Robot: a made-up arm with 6 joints.
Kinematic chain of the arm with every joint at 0, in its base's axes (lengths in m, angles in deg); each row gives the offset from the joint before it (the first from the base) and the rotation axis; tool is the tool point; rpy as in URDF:
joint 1: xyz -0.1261 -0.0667 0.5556 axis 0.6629 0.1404 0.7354
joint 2: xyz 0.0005 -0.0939 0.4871 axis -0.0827 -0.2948 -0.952
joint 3: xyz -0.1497 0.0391 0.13 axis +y
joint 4: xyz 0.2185 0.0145 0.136 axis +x
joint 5: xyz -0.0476 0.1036 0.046 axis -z
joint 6: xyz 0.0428 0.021 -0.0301 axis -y
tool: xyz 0.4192 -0.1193 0.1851 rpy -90 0 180
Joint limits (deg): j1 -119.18..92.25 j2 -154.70..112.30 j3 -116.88..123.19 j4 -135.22..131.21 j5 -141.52..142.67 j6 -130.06..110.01
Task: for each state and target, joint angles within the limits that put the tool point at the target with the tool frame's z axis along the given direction. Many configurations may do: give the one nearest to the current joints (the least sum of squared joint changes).
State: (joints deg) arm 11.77 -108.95 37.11 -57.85 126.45 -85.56
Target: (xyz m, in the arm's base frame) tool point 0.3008 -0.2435 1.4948 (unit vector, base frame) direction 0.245 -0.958 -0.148
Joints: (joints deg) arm 12.35 -100.93 3.19 -89.65 105.83 -50.46
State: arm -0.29 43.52 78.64 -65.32 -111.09 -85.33
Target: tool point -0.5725 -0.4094 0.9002 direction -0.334 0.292 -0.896
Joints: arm 15.62 37.02 109.28 -90.61 -99.95 -95.35
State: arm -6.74 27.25 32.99 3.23 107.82 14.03
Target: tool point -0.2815 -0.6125 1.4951 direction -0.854 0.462 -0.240
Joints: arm 46.70 32.10 -18.45 -35.47 112.32 14.73
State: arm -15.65 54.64 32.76 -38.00 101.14 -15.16
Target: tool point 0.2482 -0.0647 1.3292 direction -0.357 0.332 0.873
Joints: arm -18.45 18.35 65.94 -64.34 80.67 9.07
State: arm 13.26 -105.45 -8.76 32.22 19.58 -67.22
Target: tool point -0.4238 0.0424 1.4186 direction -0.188 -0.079 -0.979
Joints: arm 3.64 -116.65 -24.98 72.80 16.60 -72.23
